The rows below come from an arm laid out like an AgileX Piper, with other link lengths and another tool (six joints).
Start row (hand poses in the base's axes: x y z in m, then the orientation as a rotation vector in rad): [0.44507 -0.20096 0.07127 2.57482 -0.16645 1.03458]
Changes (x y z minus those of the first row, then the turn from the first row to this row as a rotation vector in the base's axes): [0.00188 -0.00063 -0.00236 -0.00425 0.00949 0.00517]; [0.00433 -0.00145 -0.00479 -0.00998 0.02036 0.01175]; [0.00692 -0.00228 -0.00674 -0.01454 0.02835 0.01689]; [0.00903 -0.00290 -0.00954 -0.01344 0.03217 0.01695]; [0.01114 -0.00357 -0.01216 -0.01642 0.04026 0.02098]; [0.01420 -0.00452 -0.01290 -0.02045 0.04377 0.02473]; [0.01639 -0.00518 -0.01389 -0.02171 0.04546 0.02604]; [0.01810 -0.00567 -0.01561 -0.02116 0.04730 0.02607]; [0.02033 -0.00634 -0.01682 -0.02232 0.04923 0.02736]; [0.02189 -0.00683 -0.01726 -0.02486 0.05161 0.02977]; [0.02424 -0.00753 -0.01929 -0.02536 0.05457 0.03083]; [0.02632 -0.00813 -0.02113 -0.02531 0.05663 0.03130]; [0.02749 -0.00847 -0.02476 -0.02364 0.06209 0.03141]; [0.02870 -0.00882 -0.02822 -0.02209 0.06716 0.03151]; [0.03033 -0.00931 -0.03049 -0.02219 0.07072 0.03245]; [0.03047 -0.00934 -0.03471 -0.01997 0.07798 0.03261]
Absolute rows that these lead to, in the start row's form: [0.44695 -0.20159 0.06891 2.57726 -0.15507 1.02331]; [0.44940 -0.20241 0.06648 2.57939 -0.14074 1.01046]; [0.45199 -0.20324 0.06453 2.58067 -0.12965 1.00105]; [0.45410 -0.20386 0.06173 2.58343 -0.12919 0.99626]; [0.45621 -0.20453 0.05911 2.58574 -0.12036 0.98658]; [0.45927 -0.20548 0.05837 2.58490 -0.11249 0.98262]; [0.46146 -0.20614 0.05738 2.58495 -0.10970 0.98065]; [0.46317 -0.20663 0.05566 2.58628 -0.10949 0.97835]; [0.46540 -0.20730 0.05445 2.58651 -0.10672 0.97607]; [0.46696 -0.20779 0.05401 2.58604 -0.10167 0.97337]; [0.46931 -0.20849 0.05198 2.58724 -0.09929 0.96977]; [0.47139 -0.20909 0.05014 2.58835 -0.09819 0.96724]; [0.47256 -0.20943 0.04651 2.59230 -0.09755 0.96039]; [0.47377 -0.20978 0.04305 2.59595 -0.09696 0.95402]; [0.47540 -0.21027 0.04078 2.59771 -0.09479 0.94964]; [0.47554 -0.21030 0.03656 2.60290 -0.09392 0.94050]
